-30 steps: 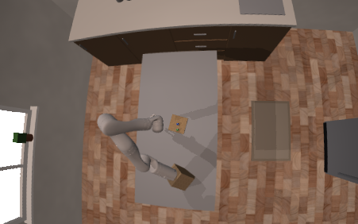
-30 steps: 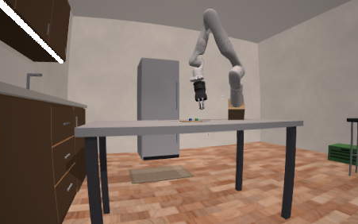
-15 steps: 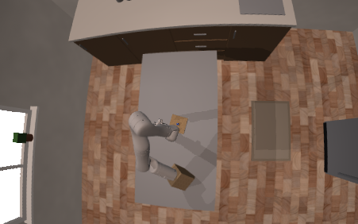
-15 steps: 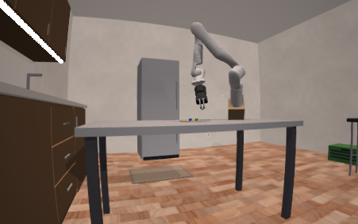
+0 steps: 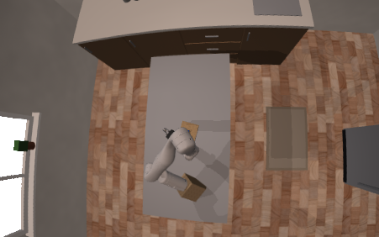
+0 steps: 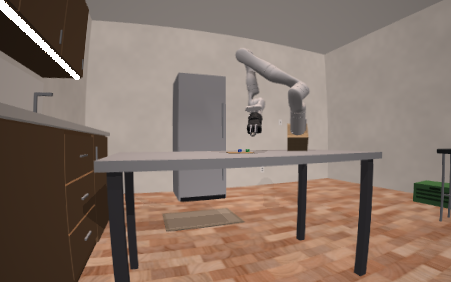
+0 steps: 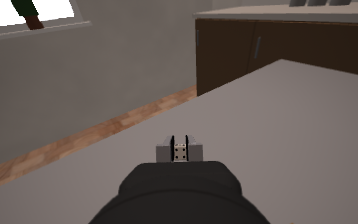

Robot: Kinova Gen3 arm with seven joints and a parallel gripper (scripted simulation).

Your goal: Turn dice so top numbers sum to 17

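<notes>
My hand is 1 cm past the green die, 17 cm to the left of it and 10 cm above it. From my hand the other things lie so: white die: 1 cm below; tan mat: 4 cm ahead, 16 cm to the right, 11 cm below; blue die: 4 cm ahead, 16 cm to the right, 10 cm below.
</notes>
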